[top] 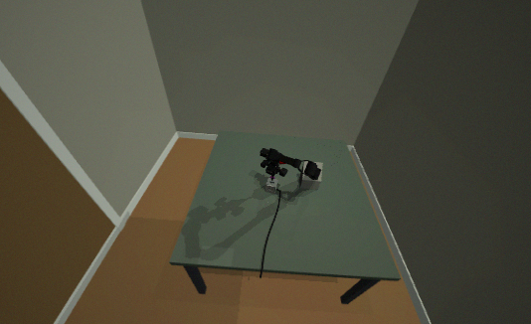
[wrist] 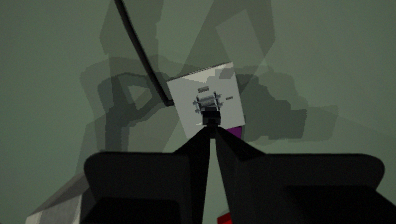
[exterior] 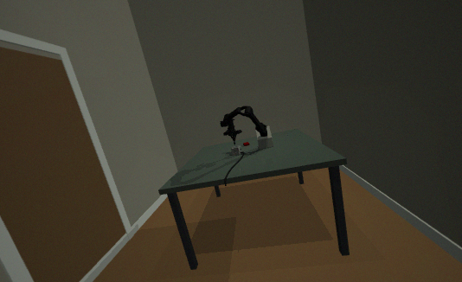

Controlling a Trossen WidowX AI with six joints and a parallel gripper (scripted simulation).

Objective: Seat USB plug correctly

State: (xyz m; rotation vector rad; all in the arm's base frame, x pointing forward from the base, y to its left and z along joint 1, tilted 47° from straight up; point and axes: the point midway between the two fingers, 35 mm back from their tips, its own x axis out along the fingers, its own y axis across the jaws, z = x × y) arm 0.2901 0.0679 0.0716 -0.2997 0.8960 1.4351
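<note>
The dark USB plug lies 20 mm below my gripper tip. Also, from my gripper tip: purple block (10 mm ahead, 90 mm to the right, 130 mm below); then red object (40 mm behind, 340 mm to the right, 130 mm below).
</note>
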